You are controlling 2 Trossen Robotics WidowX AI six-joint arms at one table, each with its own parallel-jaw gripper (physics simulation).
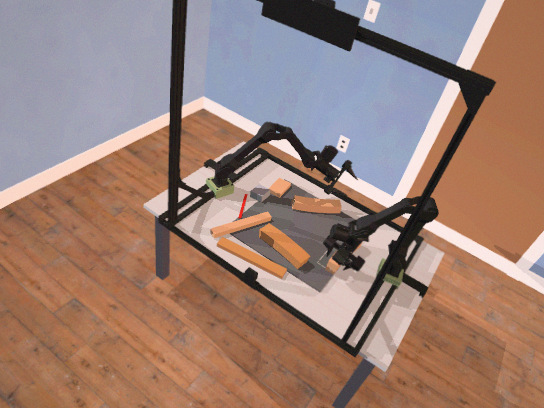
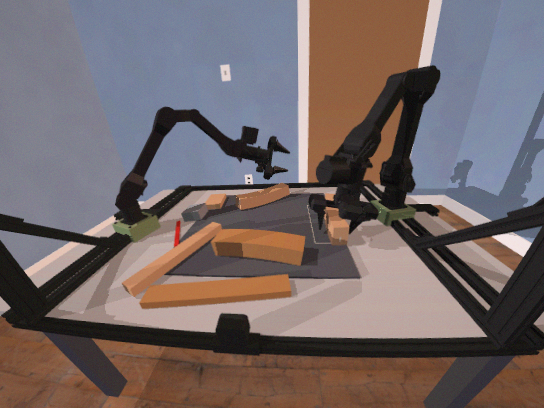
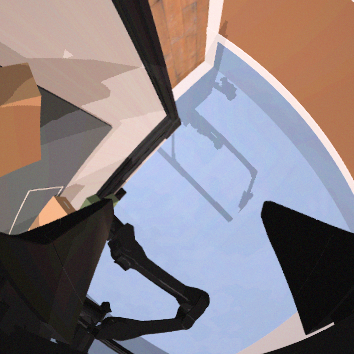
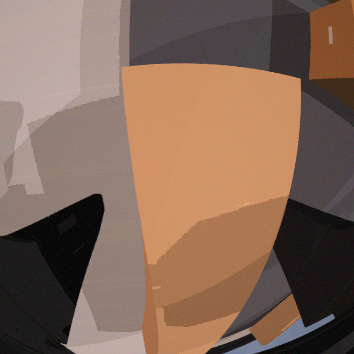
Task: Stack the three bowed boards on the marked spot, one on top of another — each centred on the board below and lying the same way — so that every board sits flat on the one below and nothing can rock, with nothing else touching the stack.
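Frame: origin at the left arm's base, x ahead, y left, z up, level; metres.
Where they show: left gripper, fingertip midpoint: (image 1: 352, 187) (image 2: 289, 161) (image 3: 189, 208); right gripper, fingertip midpoint: (image 4: 180, 199); left arm's base at its link origin: (image 1: 220, 182) (image 2: 134, 219); right arm's base at its link origin: (image 1: 391, 270) (image 2: 392, 204).
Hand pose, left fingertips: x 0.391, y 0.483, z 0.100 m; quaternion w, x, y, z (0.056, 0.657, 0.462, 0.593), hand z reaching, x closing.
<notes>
Things, the pixels of their centre, and the offset from my left fingertips.
- second bowed board at the middle of its body: (image 2: 257, 245) (image 1: 283, 245) 0.122 m down, 0.062 m ahead, 0.439 m right
- third bowed board at the middle of its body: (image 4: 309, 298) (image 2: 263, 195) (image 1: 316, 204) 0.115 m down, 0.072 m back, 0.132 m right
- orange block at the middle of its body: (image 2: 215, 201) (image 1: 279, 187) 0.134 m down, 0.267 m back, 0.209 m right
- grey block at the middle of its body: (image 2: 195, 212) (image 1: 260, 193) 0.129 m down, 0.268 m back, 0.329 m right
- red stick at the middle of its body: (image 2: 177, 232) (image 1: 243, 205) 0.144 m down, 0.241 m back, 0.444 m right
One bowed board (image 1: 332, 265) (image 2: 338, 232) (image 4: 215, 150) lies at the right, across the right part of the white outline (image 2: 311, 223) (image 3: 45, 188); the arm hides much of it. My right gripper (image 1: 341, 256) (image 2: 337, 229) (image 4: 180, 199) is open, its fingers low on either side of that board. A second bowed board (image 1: 285, 245) (image 2: 260, 242) lies near the mat's middle. A third bowed board (image 1: 316, 205) (image 2: 262, 197) lies at the mat's back edge. My left gripper (image 1: 342, 183) (image 2: 288, 161) (image 3: 189, 208) is open and empty, raised above the table's back edge.
Two straight boards, one (image 1: 241, 224) (image 2: 172, 257) partly over the mat's left edge and another (image 1: 252, 257) (image 2: 215, 291) in front. An orange block (image 1: 280, 187) (image 2: 216, 201), a grey block (image 1: 259, 194) (image 2: 194, 212) and a red stick (image 1: 243, 206) (image 2: 177, 233) lie back left. A black frame surrounds the table.
</notes>
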